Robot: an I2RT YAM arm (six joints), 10 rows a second.
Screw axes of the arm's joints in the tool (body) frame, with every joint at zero. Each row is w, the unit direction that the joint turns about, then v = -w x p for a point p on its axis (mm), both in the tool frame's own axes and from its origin. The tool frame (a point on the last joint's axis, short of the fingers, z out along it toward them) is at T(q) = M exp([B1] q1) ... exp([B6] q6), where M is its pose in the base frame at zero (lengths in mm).
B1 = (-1, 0, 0, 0, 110.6, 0)
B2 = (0, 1, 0, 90.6, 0, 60)
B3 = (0, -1, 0, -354.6, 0, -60)
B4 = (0, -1, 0, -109.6, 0, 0)
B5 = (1, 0, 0, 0, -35.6, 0)
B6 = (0, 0, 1, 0, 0, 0)
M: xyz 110.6 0 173.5 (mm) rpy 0 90 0 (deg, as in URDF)
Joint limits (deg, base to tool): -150..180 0..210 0..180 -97..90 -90..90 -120..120
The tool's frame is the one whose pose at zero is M.
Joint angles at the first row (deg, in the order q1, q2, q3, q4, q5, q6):
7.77 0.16 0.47 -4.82 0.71 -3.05
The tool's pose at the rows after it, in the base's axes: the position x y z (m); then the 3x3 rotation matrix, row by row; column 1 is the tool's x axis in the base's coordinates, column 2 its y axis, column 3 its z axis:
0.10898, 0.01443, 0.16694; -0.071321, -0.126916, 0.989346; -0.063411, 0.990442, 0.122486; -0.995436, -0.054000, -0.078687
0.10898, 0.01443, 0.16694; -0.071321, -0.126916, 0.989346; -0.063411, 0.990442, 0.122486; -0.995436, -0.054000, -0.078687
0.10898, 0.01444, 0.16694; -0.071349, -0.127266, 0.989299; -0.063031, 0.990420, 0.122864; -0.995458, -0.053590, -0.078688
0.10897, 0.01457, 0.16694; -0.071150, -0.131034, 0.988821; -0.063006, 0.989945, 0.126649; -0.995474, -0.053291, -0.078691
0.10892, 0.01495, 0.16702; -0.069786, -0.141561, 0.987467; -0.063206, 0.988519, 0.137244; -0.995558, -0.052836, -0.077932
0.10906, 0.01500, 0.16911; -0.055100, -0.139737, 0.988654; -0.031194, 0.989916, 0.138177; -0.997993, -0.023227, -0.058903
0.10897, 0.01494, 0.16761; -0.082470, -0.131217, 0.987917; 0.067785, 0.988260, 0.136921; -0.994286, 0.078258, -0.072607
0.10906, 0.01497, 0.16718; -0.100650, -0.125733, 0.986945; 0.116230, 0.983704, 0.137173; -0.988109, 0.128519, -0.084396
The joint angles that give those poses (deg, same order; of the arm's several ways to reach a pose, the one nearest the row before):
7.77 0.16 0.47 -4.82 0.71 -3.05
7.77 0.16 0.47 -4.82 0.71 -3.05
7.77 0.16 0.47 -4.82 0.69 -3.03
7.77 0.17 0.47 -4.82 0.47 -3.03
7.77 0.16 0.47 -4.78 -0.14 -3.05
7.77 0.16 0.47 -3.68 -0.18 -1.34
7.77 0.17 0.47 -4.47 -0.12 4.49
7.77 0.52 0.65 -4.97 -0.14 7.40

